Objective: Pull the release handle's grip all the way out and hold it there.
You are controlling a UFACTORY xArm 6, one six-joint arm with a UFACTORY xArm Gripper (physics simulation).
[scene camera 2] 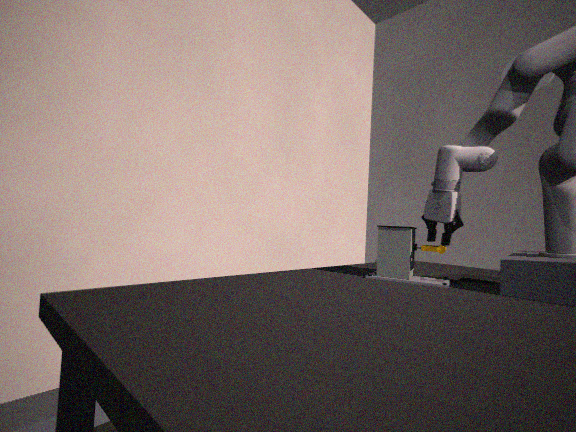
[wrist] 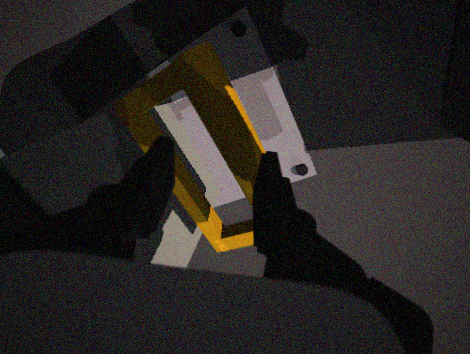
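Observation:
The release handle's yellow grip (scene camera 2: pixel 432 248) (wrist: pixel 220 115) is a rectangular loop sticking out level from the side of an upright pale grey housing (scene camera 2: pixel 395 252). A short stretch of dark rod shows between them in the scene view. My gripper (scene camera 2: pixel 438 240) (wrist: pixel 216 167) points down and is partly open, with nothing held between its fingers. In the scene view its fingertips are just above the grip, one near the grip's outer end. In the wrist view the fingers lie over the loop's two long sides and hide parts of them; contact cannot be told.
The housing stands on a light base plate (scene camera 2: pixel 430 282) (wrist: pixel 295 150) with bolt holes, at the far side of the dark table (scene camera 2: pixel 300 325). The grey robot pedestal (scene camera 2: pixel 535 280) is to the right in the scene view. A pale wall (scene camera 2: pixel 200 150) rises behind the table.

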